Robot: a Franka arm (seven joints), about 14 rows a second.
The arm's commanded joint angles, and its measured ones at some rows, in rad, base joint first. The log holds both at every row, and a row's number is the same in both.
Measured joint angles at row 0:
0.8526, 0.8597, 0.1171, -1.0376, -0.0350, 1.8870, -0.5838
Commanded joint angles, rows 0 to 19:
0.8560, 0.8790, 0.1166, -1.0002, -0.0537, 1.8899, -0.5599
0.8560, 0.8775, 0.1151, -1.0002, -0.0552, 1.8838, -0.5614
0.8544, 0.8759, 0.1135, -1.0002, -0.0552, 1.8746, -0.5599
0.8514, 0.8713, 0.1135, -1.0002, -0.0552, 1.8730, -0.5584
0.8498, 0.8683, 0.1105, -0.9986, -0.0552, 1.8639, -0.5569
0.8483, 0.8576, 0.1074, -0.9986, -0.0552, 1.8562, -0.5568
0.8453, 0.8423, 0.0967, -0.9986, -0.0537, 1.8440, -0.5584
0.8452, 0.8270, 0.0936, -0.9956, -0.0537, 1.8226, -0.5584
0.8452, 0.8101, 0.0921, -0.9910, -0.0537, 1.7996, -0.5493
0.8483, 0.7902, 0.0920, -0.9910, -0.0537, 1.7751, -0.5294
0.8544, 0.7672, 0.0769, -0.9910, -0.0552, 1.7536, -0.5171
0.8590, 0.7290, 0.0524, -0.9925, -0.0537, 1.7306, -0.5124
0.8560, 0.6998, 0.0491, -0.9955, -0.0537, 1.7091, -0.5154
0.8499, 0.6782, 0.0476, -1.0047, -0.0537, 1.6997, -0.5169
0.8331, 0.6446, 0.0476, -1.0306, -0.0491, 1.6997, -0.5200
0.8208, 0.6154, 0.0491, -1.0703, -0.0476, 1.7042, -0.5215
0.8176, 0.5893, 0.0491, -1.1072, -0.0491, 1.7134, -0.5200
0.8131, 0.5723, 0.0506, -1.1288, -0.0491, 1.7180, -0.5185
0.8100, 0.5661, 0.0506, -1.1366, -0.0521, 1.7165, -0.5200
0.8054, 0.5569, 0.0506, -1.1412, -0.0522, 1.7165, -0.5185
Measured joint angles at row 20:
0.8121, 0.6070, 0.0464, -1.0703, -0.0436, 1.7013, -0.5344
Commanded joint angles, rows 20 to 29:
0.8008, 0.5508, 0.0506, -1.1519, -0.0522, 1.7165, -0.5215
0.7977, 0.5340, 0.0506, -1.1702, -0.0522, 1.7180, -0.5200
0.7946, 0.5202, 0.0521, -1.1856, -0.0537, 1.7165, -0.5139
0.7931, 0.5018, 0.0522, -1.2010, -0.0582, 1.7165, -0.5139
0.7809, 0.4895, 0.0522, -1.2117, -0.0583, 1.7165, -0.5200
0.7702, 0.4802, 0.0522, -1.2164, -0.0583, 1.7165, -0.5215
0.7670, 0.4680, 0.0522, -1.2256, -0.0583, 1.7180, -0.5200
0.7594, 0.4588, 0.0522, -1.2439, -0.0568, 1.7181, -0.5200
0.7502, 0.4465, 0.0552, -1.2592, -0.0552, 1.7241, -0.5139
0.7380, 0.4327, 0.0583, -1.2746, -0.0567, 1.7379, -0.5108
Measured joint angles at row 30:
0.7610, 0.4928, 0.0443, -1.1936, -0.0463, 1.7052, -0.5304
